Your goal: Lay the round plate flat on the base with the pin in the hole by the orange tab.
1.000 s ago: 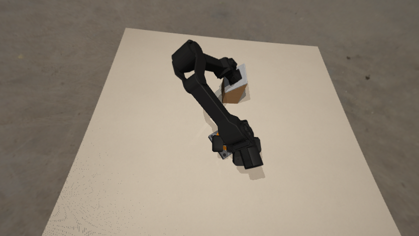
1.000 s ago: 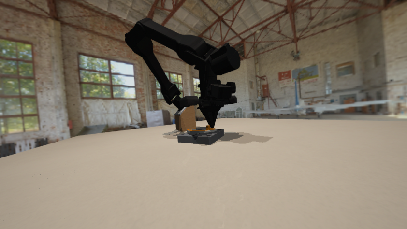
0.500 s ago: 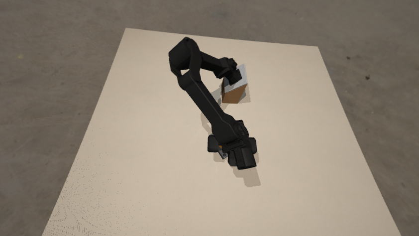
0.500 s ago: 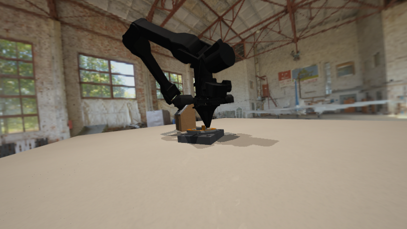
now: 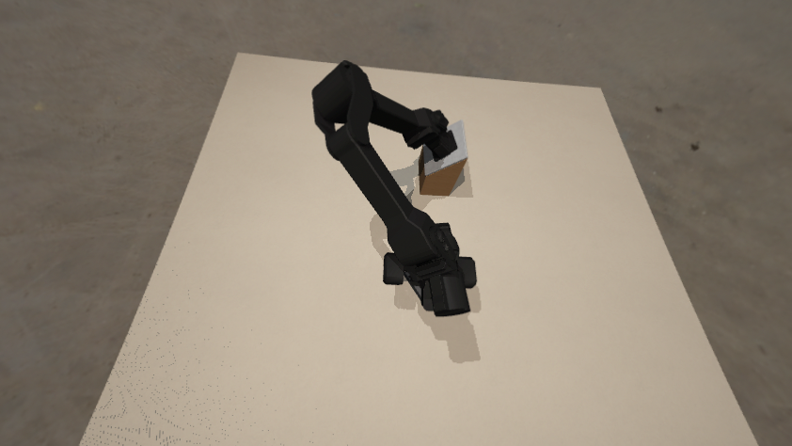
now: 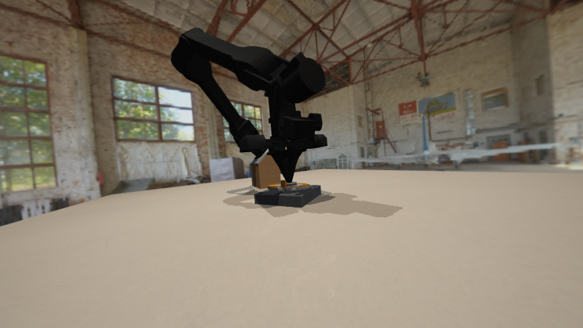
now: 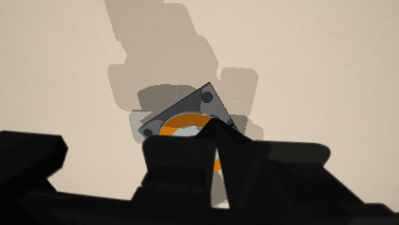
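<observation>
Right now the round plate is 3 cm behind my gripper tip, 1 cm to the left of it and 1 cm below it. Round my gripper tip: square base 5 cm behind, 3 cm to the left, 2 cm below.
</observation>
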